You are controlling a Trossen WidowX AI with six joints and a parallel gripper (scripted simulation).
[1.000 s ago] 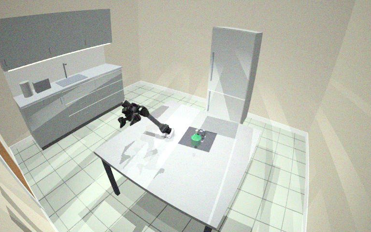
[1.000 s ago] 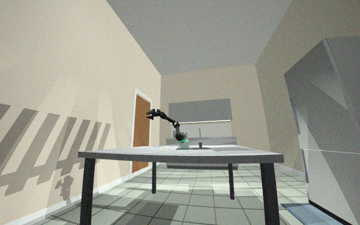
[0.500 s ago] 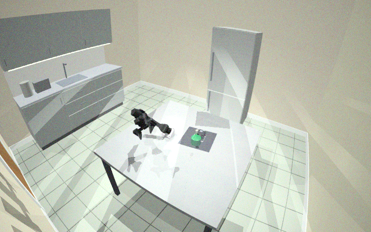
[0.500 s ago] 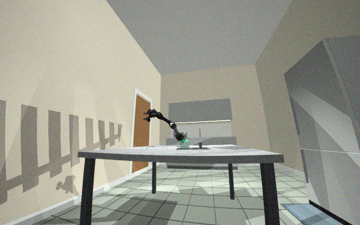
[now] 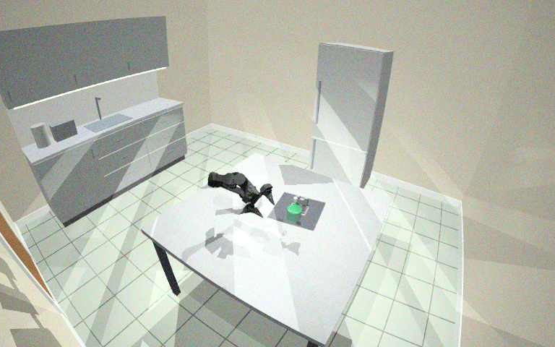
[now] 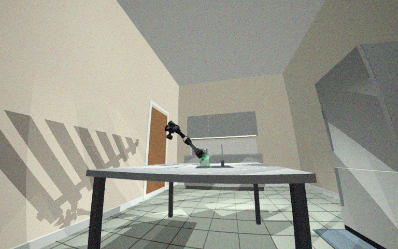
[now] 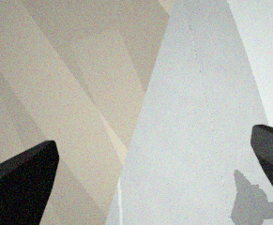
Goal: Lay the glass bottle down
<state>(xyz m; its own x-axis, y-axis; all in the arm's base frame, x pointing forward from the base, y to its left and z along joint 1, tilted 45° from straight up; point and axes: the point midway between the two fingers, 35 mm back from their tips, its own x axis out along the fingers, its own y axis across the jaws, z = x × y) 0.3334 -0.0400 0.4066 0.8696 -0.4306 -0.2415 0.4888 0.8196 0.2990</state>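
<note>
The green glass bottle is 60 mm behind my gripper tip, 380 mm to the left of it and 230 mm below it. From my gripper tip the other things lie so: dark grey mat: 70 mm behind, 460 mm to the left, 330 mm below.
</note>
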